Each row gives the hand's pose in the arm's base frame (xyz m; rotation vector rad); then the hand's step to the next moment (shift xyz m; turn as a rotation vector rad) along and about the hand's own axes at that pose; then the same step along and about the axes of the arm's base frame.
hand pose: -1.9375 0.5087 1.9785 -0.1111 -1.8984 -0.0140
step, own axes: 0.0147 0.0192 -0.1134 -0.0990 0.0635 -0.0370
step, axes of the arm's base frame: 0.1039 0.0128 0.0498 0.0720 0.0538 -0.0844
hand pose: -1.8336 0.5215 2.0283 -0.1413 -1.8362 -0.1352
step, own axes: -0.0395 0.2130 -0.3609 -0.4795 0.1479 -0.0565
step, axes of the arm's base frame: 0.3888 0.1489 0.0618 0.2054 0.1238 -0.4444
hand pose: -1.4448 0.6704 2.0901 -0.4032 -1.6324 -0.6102
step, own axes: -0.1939 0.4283 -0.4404 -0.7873 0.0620 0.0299
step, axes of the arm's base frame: 0.6310 0.0936 -0.0901 0.1339 0.1325 -0.7675
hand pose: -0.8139 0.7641 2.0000 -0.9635 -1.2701 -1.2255
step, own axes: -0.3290 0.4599 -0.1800 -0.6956 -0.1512 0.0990
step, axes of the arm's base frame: 0.5124 -0.0717 -0.2906 -0.0954 0.1590 -0.6944
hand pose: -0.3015 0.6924 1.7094 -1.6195 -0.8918 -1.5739
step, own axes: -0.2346 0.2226 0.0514 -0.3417 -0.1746 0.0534
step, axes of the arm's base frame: 0.2110 -0.0730 -0.2396 -0.1301 0.1343 -0.3393
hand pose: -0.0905 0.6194 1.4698 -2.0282 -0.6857 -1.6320
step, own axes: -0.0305 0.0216 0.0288 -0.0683 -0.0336 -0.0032
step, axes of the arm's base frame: 0.0299 -0.0020 -0.0364 -0.0357 0.0172 -0.0651
